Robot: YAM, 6 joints.
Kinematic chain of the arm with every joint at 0, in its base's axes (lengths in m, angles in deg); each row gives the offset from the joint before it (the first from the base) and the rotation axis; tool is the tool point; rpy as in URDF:
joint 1: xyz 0 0 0.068 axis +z
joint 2: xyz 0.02 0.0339 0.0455 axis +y
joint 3: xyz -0.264 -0.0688 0 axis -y
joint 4: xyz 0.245 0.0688 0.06 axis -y
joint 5: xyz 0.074 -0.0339 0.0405 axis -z
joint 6: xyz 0.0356 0 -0.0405 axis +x
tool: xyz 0 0 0 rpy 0 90 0
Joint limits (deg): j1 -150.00..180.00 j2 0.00..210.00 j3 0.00..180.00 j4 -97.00..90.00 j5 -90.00..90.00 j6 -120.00..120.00
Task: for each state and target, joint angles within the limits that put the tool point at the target. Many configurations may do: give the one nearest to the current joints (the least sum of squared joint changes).
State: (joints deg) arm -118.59 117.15 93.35 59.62 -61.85 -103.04
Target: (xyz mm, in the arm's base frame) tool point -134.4 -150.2 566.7
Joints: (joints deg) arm -141.02 76.66 88.25 70.71 -64.87 -103.04
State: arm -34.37 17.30 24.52 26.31 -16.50 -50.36
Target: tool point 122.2 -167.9 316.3
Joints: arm -55.96 49.38 32.38 25.80 -11.78 -50.36
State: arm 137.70 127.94 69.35 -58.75 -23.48 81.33
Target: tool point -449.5 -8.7 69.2
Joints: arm 179.14 137.46 95.98 -42.29 -25.75 81.33
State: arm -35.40 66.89 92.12 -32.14 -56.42 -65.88
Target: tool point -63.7 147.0 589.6
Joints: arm -55.47 34.90 114.75 -26.81 -60.09 -65.88
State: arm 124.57 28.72 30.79 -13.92 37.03 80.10
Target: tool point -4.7 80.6 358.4
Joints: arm 110.61 19.08 40.00 -12.27 42.33 80.10
